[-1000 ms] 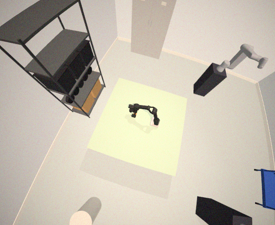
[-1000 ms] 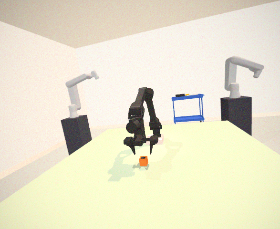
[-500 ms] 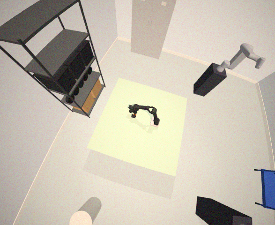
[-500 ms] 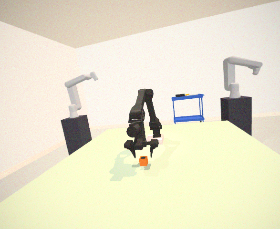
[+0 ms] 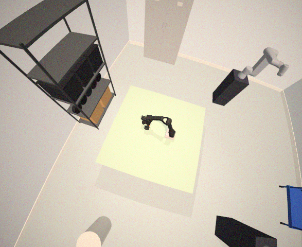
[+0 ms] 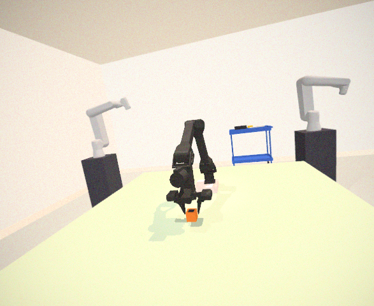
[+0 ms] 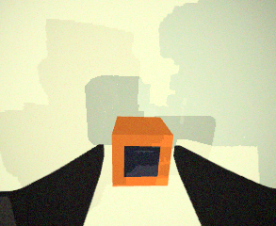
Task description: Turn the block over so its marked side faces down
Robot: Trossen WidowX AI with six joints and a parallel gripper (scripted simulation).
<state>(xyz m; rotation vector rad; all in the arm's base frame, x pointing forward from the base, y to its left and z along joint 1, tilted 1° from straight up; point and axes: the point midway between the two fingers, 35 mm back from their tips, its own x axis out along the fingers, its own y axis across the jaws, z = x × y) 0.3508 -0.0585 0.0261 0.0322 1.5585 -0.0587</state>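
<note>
My gripper tip is now 1 cm below the orange block.
</note>
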